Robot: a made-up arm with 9 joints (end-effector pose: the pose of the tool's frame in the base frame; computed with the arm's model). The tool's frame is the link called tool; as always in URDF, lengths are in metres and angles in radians. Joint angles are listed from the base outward.
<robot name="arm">
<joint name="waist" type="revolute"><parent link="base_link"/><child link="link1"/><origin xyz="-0.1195 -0.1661 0.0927" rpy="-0.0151 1.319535 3.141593"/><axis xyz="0 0 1"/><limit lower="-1.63" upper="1"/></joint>
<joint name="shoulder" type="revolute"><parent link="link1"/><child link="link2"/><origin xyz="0.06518 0.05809 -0.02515" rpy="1.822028 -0.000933 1.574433"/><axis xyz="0 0 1"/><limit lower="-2.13" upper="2.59"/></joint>
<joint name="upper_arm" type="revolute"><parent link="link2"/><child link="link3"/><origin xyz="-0.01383 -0.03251 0.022" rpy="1.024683 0.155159 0.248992"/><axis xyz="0 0 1"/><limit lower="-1.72" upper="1.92"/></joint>
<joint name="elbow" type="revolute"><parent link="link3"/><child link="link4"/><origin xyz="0.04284 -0.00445 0.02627" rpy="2.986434 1.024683 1.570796"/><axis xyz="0 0 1"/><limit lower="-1.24" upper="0.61"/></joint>
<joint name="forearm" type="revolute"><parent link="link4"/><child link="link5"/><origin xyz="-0.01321 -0.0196 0.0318" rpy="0.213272 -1.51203 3.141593"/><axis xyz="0 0 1"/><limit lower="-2.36" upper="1.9"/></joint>
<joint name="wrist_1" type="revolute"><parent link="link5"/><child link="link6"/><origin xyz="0.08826 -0.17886 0.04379" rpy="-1.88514 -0.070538 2.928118"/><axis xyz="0 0 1"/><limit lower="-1.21" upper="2.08"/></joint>
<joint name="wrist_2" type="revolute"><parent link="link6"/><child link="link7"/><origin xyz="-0.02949 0.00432 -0.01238" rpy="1.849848 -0.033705 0.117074"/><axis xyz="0 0 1"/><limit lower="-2.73" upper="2.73"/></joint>
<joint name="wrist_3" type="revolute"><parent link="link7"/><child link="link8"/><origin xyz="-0.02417 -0.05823 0.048" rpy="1.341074 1.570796 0"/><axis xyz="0 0 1"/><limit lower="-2.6" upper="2.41"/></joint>
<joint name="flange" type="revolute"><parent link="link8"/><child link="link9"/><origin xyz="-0.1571 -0.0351 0.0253" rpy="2.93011 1.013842 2.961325"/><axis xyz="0 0 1"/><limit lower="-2.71" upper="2.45"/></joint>
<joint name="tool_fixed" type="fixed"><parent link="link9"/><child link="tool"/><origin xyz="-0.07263 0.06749 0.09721" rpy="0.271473 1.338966 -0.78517"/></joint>
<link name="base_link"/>
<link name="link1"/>
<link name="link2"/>
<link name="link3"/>
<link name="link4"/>
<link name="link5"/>
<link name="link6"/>
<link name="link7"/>
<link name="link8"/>
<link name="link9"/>
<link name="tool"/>
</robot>
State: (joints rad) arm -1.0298 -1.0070 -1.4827 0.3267 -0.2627 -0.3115 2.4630 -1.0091 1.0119
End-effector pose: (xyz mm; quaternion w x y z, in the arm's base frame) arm 33.5 -279.7 246.5 0.7738 0.0179 -0.6019 -0.1967
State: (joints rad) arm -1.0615 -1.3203 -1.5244 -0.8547 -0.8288 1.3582 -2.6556 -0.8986 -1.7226
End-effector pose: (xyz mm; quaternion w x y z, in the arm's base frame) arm -139.0 -232.9 -2.2 0.7209 0.0308 0.6914 -0.0373
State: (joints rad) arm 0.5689 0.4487 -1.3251 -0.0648 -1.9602 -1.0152 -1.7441 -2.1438 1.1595
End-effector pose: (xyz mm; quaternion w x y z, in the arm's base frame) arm -2.6 -440.4 232.9 0.4169 -0.8034 -0.3208 0.2788
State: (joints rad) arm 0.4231 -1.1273 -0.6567 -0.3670 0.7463 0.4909 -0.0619 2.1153 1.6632
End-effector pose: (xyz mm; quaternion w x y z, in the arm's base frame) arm -204.9 -34.4 148.1 0.1587 -0.0618 -0.1078 0.9795
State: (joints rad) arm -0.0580 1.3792 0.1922 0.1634 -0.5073 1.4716 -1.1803 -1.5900 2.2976
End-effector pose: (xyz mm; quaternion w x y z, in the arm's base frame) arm -169.7 -185.3 -40.6 0.7359 0.1827 -0.6006 0.2536
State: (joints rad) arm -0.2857 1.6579 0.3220 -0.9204 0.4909 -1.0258 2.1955 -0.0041 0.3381
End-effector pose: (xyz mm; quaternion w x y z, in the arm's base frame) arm -155.3 -85.3 232.5 0.4276 0.7636 -0.1860 0.4467
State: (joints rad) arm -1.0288 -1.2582 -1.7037 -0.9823 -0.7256 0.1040 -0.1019 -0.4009 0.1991
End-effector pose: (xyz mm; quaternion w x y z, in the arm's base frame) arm -206.2 -239.9 60.8 0.3865 0.4197 0.6319 -0.5246
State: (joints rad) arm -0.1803 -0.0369 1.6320 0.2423 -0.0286 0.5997 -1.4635 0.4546 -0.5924
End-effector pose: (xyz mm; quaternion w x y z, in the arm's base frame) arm -311.4 -152.2 -177.7 0.1738 0.3988 0.8841 -0.1709
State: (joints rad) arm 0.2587 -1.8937 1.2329 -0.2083 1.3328 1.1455 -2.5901 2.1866 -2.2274
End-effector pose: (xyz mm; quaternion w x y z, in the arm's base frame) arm 110.8 -152.5 75.7 0.8243 0.5495 -0.1019 0.0903
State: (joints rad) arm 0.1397 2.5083 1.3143 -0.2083 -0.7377 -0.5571 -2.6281 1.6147 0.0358
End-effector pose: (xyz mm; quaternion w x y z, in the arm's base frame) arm 14.6 -222.4 -306.4 0.5672 0.4290 -0.0643 -0.7001
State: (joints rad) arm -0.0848 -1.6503 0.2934 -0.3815 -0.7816 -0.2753 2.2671 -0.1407 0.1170
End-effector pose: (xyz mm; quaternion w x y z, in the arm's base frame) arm 7.7 -340.7 -160.8 0.5050 0.2283 -0.1143 -0.8245
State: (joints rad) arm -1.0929 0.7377 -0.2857 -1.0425 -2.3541 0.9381 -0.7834 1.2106 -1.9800
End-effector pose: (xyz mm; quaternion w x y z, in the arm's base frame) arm 118.0 81.2 -71.4 0.6499 -0.2854 -0.5838 0.3942
